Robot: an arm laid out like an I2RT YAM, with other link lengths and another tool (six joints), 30 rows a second.
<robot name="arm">
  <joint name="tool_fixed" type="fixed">
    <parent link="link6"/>
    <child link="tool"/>
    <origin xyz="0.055 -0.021 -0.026" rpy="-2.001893 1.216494 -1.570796"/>
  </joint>
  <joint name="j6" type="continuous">
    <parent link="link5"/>
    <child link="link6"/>
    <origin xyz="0.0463 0 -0.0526"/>
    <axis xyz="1 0 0"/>
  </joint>
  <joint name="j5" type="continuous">
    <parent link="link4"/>
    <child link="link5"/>
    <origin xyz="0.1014 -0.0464 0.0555"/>
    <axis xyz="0 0 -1"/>
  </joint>
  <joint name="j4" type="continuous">
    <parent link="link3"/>
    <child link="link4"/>
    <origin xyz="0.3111 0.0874 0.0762"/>
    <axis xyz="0 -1 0"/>
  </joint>
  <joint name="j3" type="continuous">
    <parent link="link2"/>
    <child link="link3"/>
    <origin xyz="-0.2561 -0.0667 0"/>
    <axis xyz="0 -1 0"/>
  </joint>
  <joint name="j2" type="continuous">
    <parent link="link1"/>
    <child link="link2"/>
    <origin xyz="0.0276 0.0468 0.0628"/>
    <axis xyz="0 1 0"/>
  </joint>
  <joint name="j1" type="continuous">
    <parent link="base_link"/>
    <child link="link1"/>
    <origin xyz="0 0 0.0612"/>
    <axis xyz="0 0 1"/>
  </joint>
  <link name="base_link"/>
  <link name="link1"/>
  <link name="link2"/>
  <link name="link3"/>
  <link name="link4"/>
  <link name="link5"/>
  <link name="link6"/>
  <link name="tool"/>
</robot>
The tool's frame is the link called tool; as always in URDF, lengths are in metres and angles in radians. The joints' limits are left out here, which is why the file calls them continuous.
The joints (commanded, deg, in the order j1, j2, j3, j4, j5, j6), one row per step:
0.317, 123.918, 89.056, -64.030, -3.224, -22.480
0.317, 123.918, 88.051, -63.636, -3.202, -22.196
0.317, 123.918, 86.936, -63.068, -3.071, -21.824
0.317, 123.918, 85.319, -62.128, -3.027, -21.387
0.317, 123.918, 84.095, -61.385, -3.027, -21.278
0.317, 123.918, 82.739, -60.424, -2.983, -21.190
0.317, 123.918, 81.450, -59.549, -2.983, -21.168
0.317, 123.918, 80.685, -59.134, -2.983, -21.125
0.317, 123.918, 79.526, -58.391, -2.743, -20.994
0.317, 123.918, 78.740, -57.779, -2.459, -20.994
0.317, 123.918, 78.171, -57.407, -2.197, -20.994
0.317, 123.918, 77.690, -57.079, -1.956, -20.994
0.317, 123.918, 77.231, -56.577, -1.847, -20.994
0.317, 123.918, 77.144, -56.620, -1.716, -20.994
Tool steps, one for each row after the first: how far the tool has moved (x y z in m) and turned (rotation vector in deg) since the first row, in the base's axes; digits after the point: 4 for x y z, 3 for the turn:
-0.0043, 0.0000, -0.0047, -0.071, 0.627, -0.276
-0.0088, -0.0001, -0.0099, -0.265, 1.193, -0.621
-0.0151, -0.0001, -0.0175, -0.391, 1.892, -1.042
-0.0197, -0.0001, -0.0232, -0.417, 2.379, -1.148
-0.0245, -0.0002, -0.0296, -0.482, 2.778, -1.225
-0.0293, -0.0002, -0.0356, -0.492, 3.193, -1.245
-0.0326, -0.0002, -0.0389, -0.506, 3.545, -1.286
-0.0373, -0.0006, -0.0440, -0.774, 3.964, -1.367
-0.0402, -0.0012, -0.0475, -1.055, 4.133, -1.313
-0.0425, -0.0016, -0.0499, -1.316, 4.325, -1.261
-0.0444, -0.0021, -0.0519, -1.555, 4.473, -1.213
-0.0456, -0.0023, -0.0540, -1.661, 4.428, -1.193
-0.0463, -0.0025, -0.0543, -1.792, 4.556, -1.166

